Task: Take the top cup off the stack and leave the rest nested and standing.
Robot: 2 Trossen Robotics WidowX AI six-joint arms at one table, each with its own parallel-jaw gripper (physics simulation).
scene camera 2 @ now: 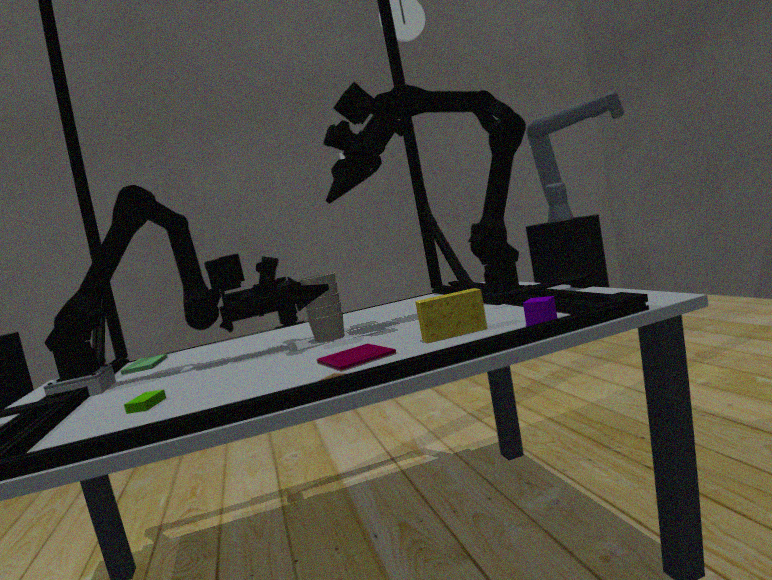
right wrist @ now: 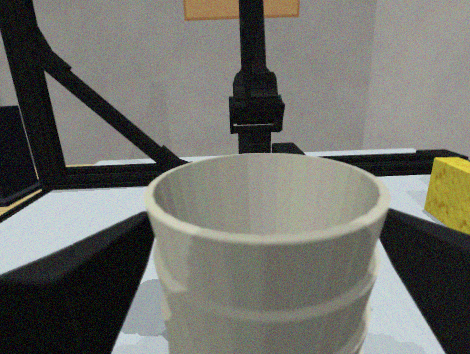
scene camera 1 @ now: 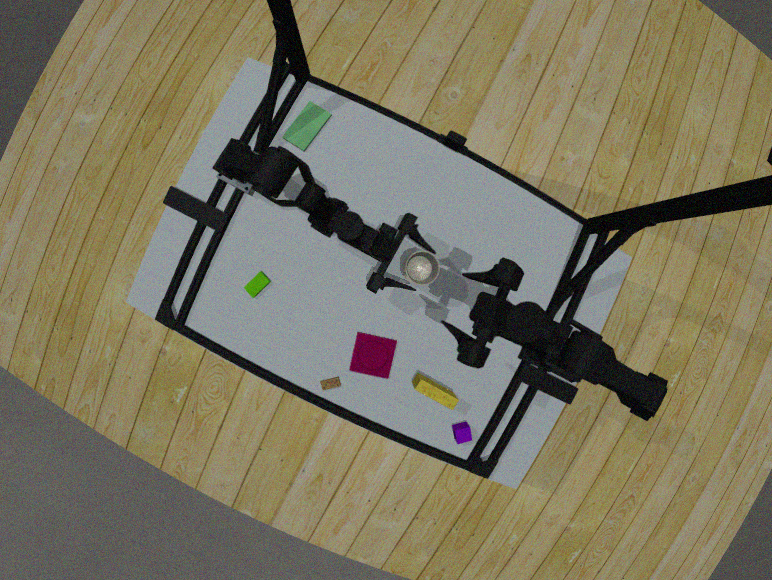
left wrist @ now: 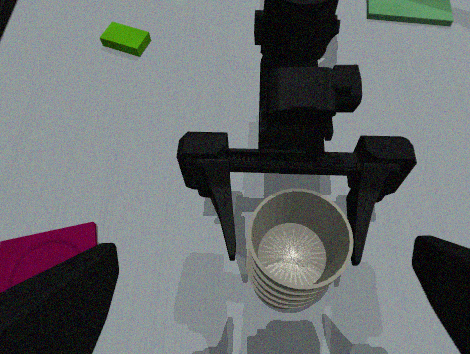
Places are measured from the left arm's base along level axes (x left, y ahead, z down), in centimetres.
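Where they show: left gripper, fingertip midpoint: (scene camera 2: 332,199) (scene camera 1: 452,298) (left wrist: 265,253); right gripper, fingertip midpoint: (scene camera 2: 325,285) (right wrist: 265,220) (scene camera 1: 425,272) (left wrist: 293,261); left arm's base, link origin: (scene camera 2: 503,289); right arm's base, link origin: (scene camera 2: 79,375).
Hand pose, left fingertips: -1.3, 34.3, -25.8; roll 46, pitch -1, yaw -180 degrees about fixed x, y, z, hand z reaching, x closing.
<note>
Each offset is from my left fingertips to the top centre of the thing, as dx, dy, dz. "*": to the spot under its first point.
A stack of nested beige cups {-3.7, +5.4, +14.6} (scene camera 1: 422,267) (scene camera 2: 327,316) (left wrist: 300,210) (right wrist: 270,272) stands upright near the middle of the table, its top cup's rim highest. My right gripper (scene camera 1: 424,270) (scene camera 2: 321,290) (left wrist: 293,261) (right wrist: 265,220) is open and level, with one finger on each side of the stack's upper part, close to the top cup. The cup's near wall hides part of the space between the fingers in the right wrist view. My left gripper (scene camera 1: 454,299) (scene camera 2: 328,199) (left wrist: 265,253) is open and empty, tilted downward high above the table, to the right of the stack in scene camera 1.
A magenta square {* +20.1, +6.1, +27.2} (scene camera 1: 373,355) (scene camera 2: 356,356), a yellow block {+22.0, -11.2, +21.0} (scene camera 1: 436,392) (scene camera 2: 450,314) (right wrist: 450,192), a purple cube {+30.1, -23.4, +24.0} (scene camera 1: 461,432) (scene camera 2: 539,310) and a small brown block {+31.2, +13.1, +27.2} (scene camera 1: 330,383) lie toward the front. A bright green block {+15.7, +39.7, +26.5} (scene camera 1: 257,284) (left wrist: 125,37) and pale green pad {-26.2, +45.3, +27.0} (scene camera 1: 307,126) lie left in scene camera 1.
</note>
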